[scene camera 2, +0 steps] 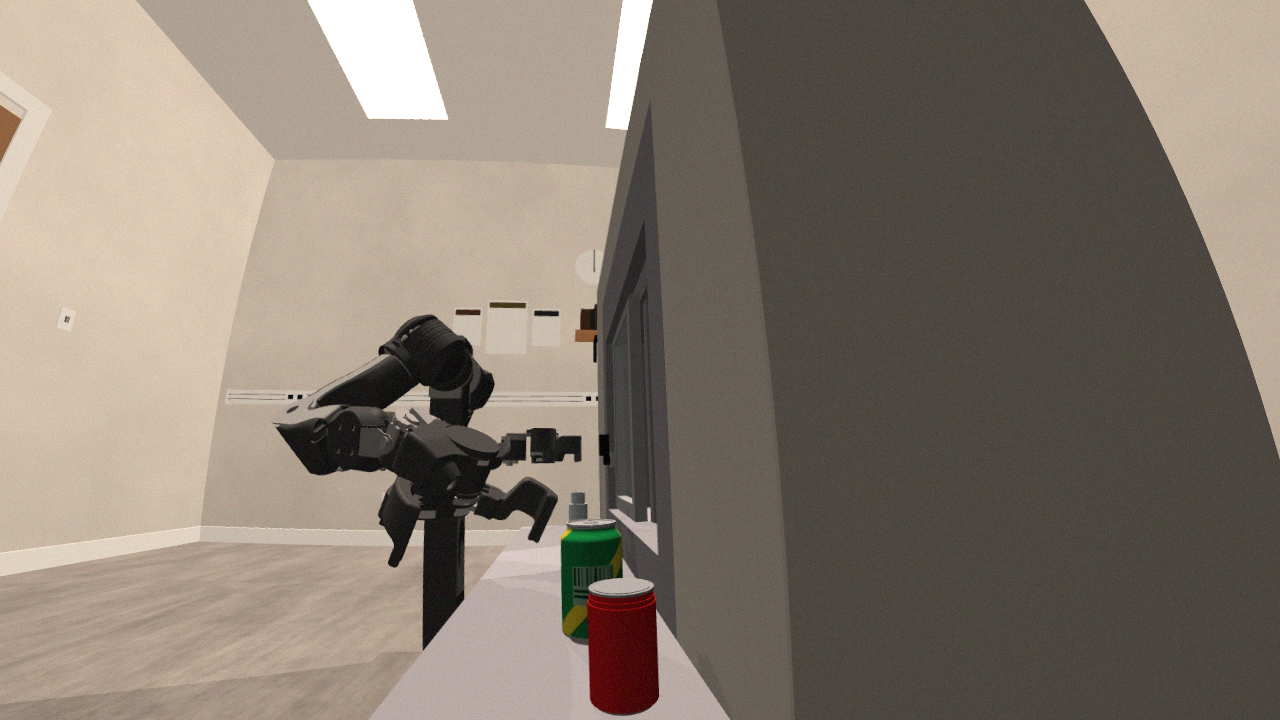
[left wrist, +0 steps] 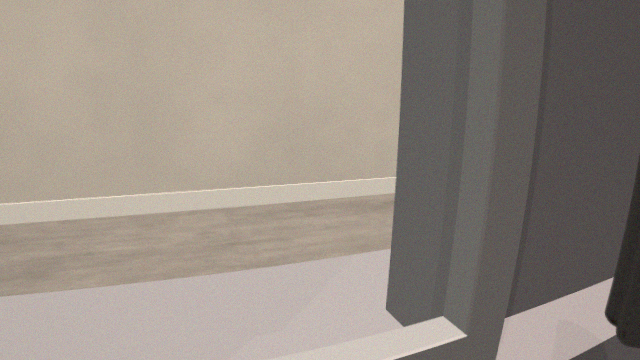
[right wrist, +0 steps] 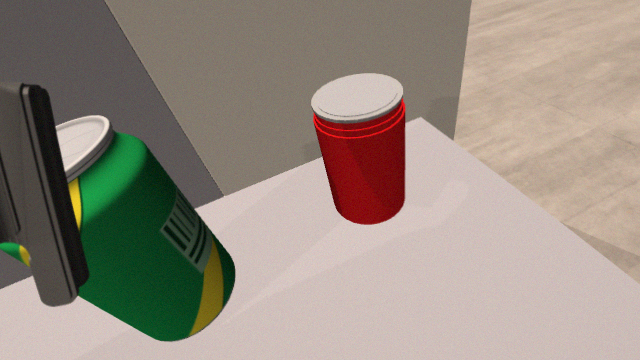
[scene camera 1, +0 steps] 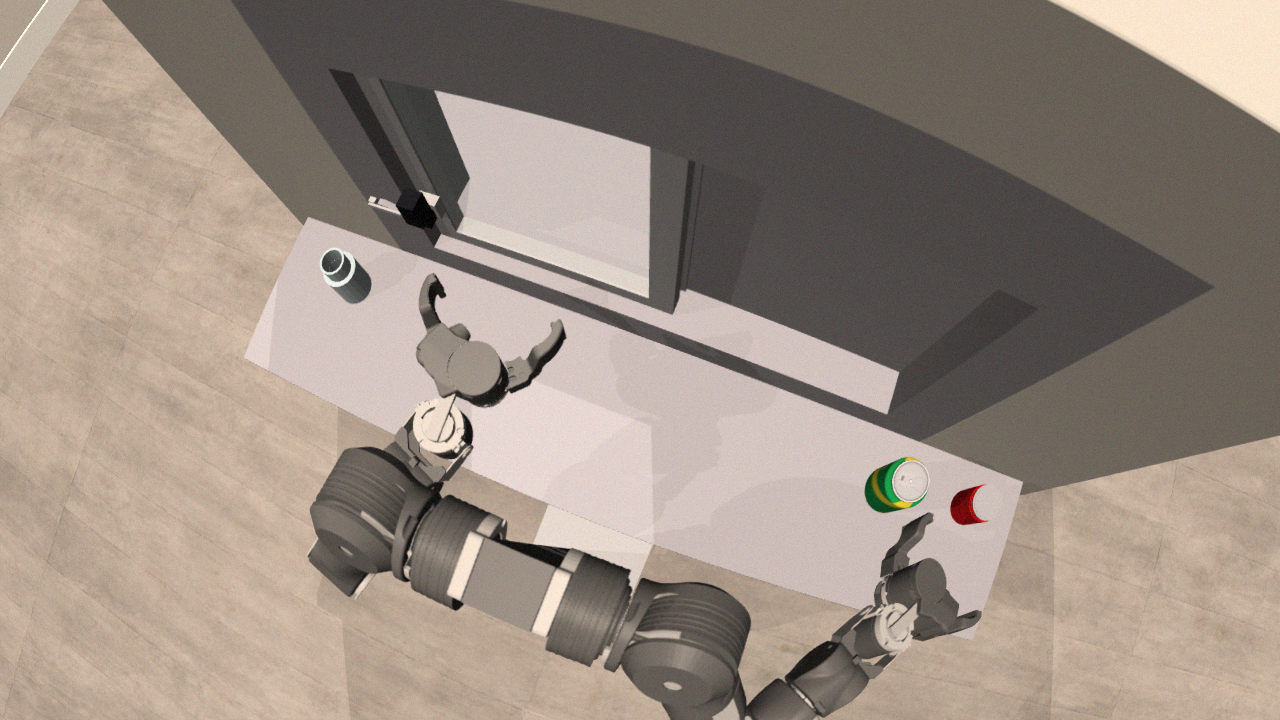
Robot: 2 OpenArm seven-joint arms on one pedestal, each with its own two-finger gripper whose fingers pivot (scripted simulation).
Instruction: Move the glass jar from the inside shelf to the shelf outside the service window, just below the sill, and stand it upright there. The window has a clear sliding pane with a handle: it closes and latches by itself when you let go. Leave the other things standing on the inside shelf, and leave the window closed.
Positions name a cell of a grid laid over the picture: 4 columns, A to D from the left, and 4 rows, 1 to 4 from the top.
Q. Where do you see my right gripper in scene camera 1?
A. C4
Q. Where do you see an inside shelf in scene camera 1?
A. At C3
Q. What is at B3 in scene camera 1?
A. My left gripper.
